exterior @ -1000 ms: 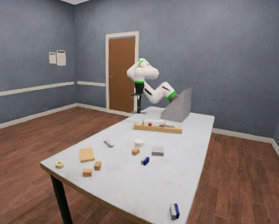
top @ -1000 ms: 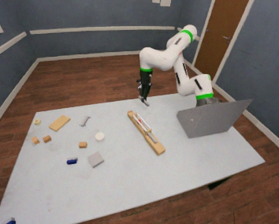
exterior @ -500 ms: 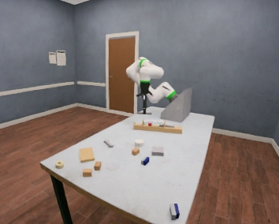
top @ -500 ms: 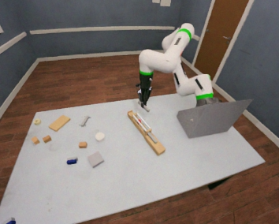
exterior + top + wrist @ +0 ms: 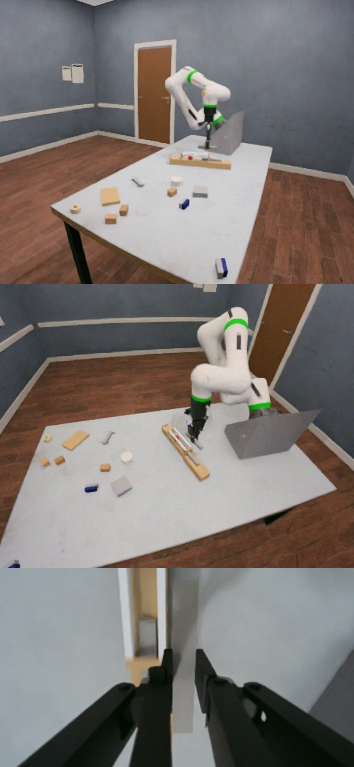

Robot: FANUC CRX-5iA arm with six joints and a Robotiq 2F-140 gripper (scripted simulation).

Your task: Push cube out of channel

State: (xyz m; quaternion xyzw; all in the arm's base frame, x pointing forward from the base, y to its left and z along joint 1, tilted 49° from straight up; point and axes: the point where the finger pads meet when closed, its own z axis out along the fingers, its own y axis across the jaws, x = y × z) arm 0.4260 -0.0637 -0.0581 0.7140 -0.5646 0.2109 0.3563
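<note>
Right now the tan channel is 10 cm below my hand, 7 cm to the right of it and 6 cm ahead of it. From my hand the other things lie so: red cube: 11 cm to the right, 10 cm below, 7 cm ahead; white disc: 39 cm ahead, 14 cm below, 6 cm to the right; thin grey stick: 3 cm below.
</note>
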